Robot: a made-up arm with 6 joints.
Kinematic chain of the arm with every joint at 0, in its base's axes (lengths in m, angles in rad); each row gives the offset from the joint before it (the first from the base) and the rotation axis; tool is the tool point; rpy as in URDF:
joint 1: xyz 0 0 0.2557 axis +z
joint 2: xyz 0 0 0 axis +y
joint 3: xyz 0.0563 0 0.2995 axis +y
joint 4: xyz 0.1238 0 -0.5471 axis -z
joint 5: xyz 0 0 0 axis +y
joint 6: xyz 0.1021 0 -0.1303 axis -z
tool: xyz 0 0 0 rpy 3.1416 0 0
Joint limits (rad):
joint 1: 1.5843..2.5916
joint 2: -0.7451..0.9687
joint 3: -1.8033..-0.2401
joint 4: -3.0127..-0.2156
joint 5: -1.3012..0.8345
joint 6: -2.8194..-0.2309
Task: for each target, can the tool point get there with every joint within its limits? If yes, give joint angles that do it. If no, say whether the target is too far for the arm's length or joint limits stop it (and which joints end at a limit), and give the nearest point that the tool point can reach.
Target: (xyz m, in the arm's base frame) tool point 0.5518 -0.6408 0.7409
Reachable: no: joint limits stop it (at a limit: joint 1, joint 2, joint 3, joint 5) | nearest point 0.0578 -0.1130 1.0610 | short by 0.791 m
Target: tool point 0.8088 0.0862 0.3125
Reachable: no: joint limits stop it (at a limit: joint 1, joint 2, joint 3, joint 4) | nearest point 0.1018 -0.0870 -0.0243 | short by 0.802 m
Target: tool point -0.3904 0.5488 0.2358
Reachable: yes | joints 2.1304 -0.0526 -0.9233 -2.3141 0.3345 -0.4360
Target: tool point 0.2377 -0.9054 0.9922
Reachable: no: too far | nearest point 0.0064 -0.1385 1.0404 | short by 0.803 m
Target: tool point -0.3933 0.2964 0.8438
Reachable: yes | joints 2.3649 -0.5524 -1.4397 -2.5271 -0.0741 -1.9117
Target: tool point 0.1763 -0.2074 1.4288
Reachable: no: too far | nearest point 0.0308 -0.0583 1.1658 | short by 0.336 m
